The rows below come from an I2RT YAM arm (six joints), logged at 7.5 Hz.
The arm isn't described. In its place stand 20 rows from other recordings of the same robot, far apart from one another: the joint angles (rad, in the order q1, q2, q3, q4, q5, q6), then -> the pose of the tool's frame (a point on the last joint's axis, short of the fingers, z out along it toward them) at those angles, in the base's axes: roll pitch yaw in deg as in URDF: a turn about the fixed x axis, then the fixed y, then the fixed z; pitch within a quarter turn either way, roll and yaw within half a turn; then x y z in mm.
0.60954 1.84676 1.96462 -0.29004 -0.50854 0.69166 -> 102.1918, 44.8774, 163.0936, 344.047, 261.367, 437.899
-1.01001 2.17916 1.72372 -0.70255 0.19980 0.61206 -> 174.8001, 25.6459, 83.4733, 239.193, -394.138, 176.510
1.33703 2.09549 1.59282 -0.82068 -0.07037 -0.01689 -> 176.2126, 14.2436, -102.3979, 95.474, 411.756, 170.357
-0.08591 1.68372 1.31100 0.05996 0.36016 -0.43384 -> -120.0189, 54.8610, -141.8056, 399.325, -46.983, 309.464
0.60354 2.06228 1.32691 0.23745 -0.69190 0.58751 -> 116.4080, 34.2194, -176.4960, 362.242, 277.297, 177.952
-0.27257 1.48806 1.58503 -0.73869 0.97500 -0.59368 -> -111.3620, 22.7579, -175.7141, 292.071, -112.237, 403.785
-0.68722 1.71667 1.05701 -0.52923 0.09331 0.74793 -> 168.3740, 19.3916, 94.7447, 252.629, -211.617, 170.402
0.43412 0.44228 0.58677 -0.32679 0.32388 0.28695 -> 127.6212, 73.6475, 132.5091, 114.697, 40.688, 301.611
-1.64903 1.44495 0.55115 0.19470 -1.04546 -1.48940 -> -114.2147, 38.1078, -133.9207, 10.587, -259.039, 162.924
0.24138 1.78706 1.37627 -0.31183 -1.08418 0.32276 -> 111.3229, 31.7304, -176.2133, 374.297, 124.552, 268.573
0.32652 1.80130 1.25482 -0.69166 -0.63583 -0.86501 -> 171.3618, 39.7182, -108.5313, 328.830, 133.676, 197.443
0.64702 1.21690 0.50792 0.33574 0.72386 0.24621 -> -178.4781, 74.1392, 175.1442, 211.509, 130.249, 210.465
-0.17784 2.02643 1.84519 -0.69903 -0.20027 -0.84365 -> -153.6691, 32.5458, -129.9005, 451.365, -73.932, 281.482
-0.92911 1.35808 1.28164 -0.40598 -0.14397 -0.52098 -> -140.1508, 53.2713, -177.7794, 189.579, -245.197, 361.991
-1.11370 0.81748 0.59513 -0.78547 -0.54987 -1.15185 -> -156.8841, 38.3760, -160.3463, 81.704, -123.968, 222.317
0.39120 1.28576 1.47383 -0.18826 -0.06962 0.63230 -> 90.0184, 53.7711, 116.4179, 262.283, 110.860, 471.576
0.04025 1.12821 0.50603 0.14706 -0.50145 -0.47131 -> -152.6092, 63.1423, -115.8934, 233.676, 26.538, 209.902
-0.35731 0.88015 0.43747 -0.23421 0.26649 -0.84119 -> -131.1672, 23.3689, -148.9008, 168.503, -72.915, 198.407
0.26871 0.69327 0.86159 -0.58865 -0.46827 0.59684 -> 118.6877, 40.6628, 154.0074, 135.518, 53.984, 339.248
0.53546 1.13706 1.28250 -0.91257 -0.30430 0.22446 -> 151.2703, 40.9620, -165.6528, 184.187, 121.677, 372.994
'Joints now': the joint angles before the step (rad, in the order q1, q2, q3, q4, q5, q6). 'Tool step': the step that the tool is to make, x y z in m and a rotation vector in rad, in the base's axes. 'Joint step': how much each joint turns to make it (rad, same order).
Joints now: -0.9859 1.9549 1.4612 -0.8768 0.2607 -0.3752
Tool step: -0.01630 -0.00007 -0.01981 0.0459 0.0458 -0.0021
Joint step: -0.0355 0.0110 -0.0625 0.0198 0.0080 -0.0366
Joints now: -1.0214 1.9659 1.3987 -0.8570 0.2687 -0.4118
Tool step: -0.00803 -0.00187 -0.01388 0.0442 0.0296 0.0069
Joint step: -0.0210 0.0264 -0.0179 -0.0011 -0.0007 -0.0291
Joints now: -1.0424 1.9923 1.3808 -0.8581 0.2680 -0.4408
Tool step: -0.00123 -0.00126 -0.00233 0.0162 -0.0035 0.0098
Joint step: -0.0057 0.0080 0.0026 -0.0031 -0.0126 -0.0148
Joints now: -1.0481 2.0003 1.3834 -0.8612 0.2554 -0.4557
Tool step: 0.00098 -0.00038 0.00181 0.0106 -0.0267 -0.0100
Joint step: -0.0008 -0.0004 0.0080 -0.0072 -0.0274 0.0122
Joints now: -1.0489 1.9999 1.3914 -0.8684 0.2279 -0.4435
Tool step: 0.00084 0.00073 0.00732 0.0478 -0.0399 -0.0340
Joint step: -0.0023 0.0000 0.0336 -0.0626 -0.0557 0.0370
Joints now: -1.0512 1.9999 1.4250 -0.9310 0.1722 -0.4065
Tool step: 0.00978 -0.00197 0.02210 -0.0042 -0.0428 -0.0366
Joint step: 0.0168 -0.0069 0.0817 -0.0722 -0.0309 0.0565
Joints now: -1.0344 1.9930 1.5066 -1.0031 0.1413 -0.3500
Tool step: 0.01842 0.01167 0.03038 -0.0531 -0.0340 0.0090
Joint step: 0.0576 -0.0465 0.0543 -0.0447 0.0050 0.0488
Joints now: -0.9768 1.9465 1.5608 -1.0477 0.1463 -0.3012
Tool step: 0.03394 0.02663 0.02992 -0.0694 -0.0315 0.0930
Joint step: 0.1152 -0.0454 0.0515 -0.0257 0.0206 0.0192
